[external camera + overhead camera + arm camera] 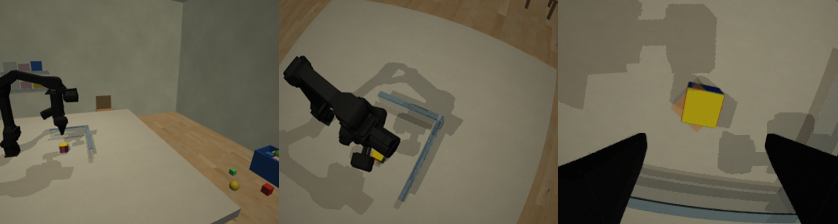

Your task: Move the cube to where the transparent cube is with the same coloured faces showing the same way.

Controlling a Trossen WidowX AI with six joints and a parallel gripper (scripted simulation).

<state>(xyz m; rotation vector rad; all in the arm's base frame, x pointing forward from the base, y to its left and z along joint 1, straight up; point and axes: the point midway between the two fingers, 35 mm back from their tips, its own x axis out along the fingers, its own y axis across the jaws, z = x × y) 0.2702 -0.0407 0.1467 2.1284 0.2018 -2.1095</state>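
The transparent cube lies 13 cm below my hand.
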